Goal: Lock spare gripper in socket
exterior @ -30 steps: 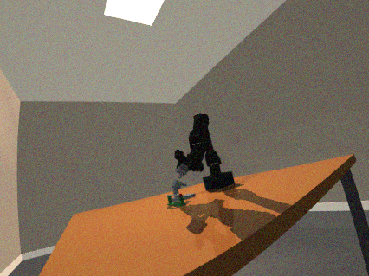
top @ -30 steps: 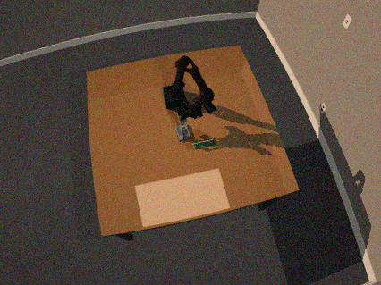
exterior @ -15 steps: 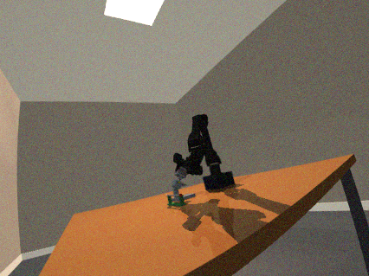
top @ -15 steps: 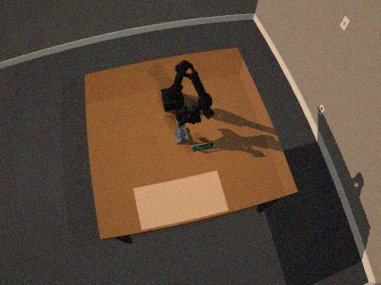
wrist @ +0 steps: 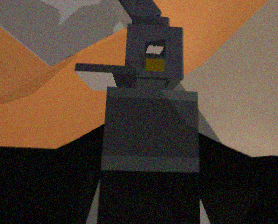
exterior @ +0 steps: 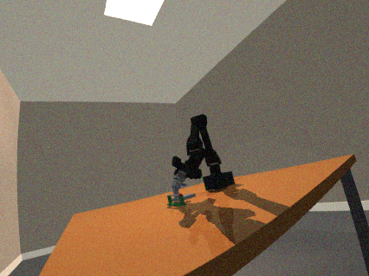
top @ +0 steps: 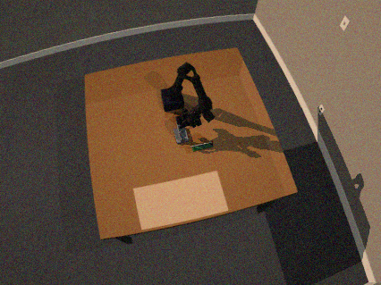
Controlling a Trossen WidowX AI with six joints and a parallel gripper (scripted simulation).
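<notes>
The green piece is 12 cm ahead of my gripper tip, 13 cm to the left of it and 10 cm below it. The rest, counted from my gripper tip: mount: 2 cm ahead, 2 cm to the left, 7 cm below; then spare gripper: 1 cm to the left.
</notes>
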